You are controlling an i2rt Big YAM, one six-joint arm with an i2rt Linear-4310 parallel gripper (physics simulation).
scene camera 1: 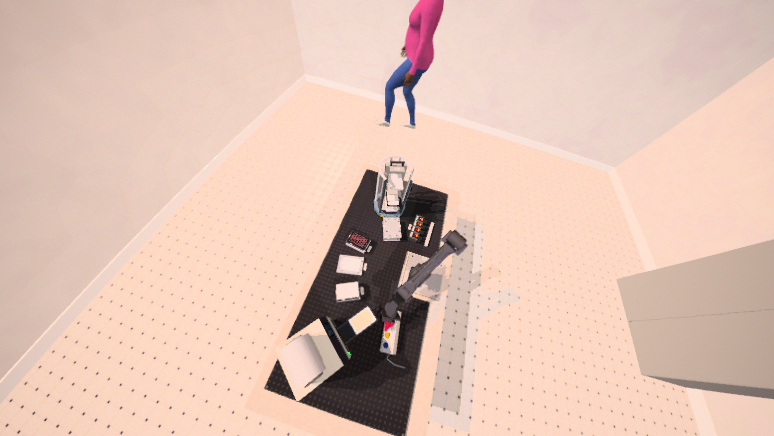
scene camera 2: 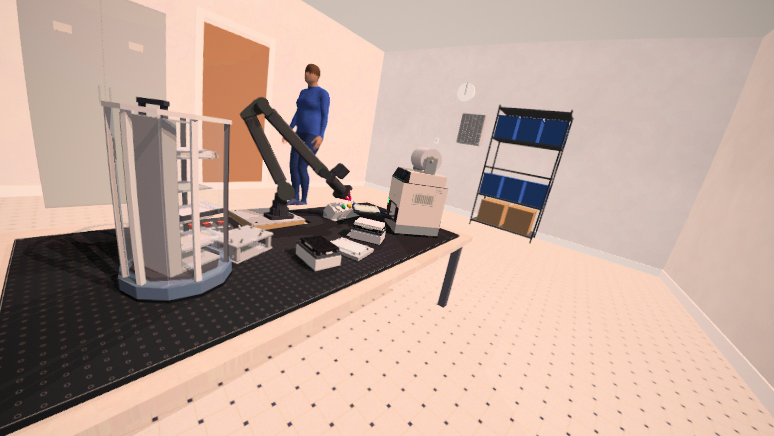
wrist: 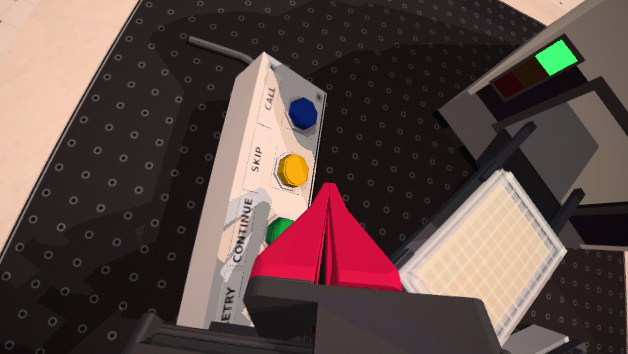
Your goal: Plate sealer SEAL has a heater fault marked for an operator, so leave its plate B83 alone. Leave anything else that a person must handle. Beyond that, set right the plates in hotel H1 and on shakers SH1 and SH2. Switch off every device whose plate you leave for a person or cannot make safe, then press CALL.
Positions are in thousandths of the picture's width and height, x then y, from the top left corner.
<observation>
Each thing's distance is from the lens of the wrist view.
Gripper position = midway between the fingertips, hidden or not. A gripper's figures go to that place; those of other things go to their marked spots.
my gripper (wrist: 523, 538): 0.15 m
cream well plate (wrist: 792, 699): 0.22 m
SKIP button (wrist: 467, 482): 0.18 m
The marked spots on the cream well plate and the SKIP button are 0.16 m apart.
</observation>
